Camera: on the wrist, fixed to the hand. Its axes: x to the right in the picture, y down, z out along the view.
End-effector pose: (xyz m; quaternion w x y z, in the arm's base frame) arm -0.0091 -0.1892 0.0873 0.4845 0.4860 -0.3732 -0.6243
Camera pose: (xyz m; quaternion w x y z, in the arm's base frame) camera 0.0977 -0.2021 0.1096 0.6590 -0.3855 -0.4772 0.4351
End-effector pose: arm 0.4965 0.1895 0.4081 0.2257 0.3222 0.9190 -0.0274
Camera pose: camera 0.4873 0.2487 0.5002 0.0644 0.9186 -0.2883 0.2625
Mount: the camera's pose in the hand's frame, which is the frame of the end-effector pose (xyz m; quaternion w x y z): 0.0008 0.0500 -0.0978 0.0384 -0.0468 -0.0145 0.9981
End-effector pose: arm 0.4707 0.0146 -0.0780 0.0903 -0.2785 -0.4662 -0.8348
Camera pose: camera 0.4533 -0.0938 -0.0813 0.8169 -0.4923 0.2978 0.0403
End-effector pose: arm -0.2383 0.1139 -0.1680 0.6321 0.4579 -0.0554 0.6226
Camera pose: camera -0.3289 0.1681 -0.1982 0.5765 0.0583 0.4975 -0.6456
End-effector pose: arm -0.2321 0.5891 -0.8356 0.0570 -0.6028 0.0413 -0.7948
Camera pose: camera -0.3244 0.5392 -0.8679 0.7678 0.0039 0.6396 0.0370
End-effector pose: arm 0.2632 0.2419 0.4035 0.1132 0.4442 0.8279 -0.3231
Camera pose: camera 0.3129 0.3244 0.4563 0.3596 0.8334 -0.3981 0.1329
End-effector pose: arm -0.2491 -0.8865 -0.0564 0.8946 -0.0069 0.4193 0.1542
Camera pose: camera -0.3359 -0.8525 -0.1146 0.1138 -0.3786 -0.0028 -0.9185
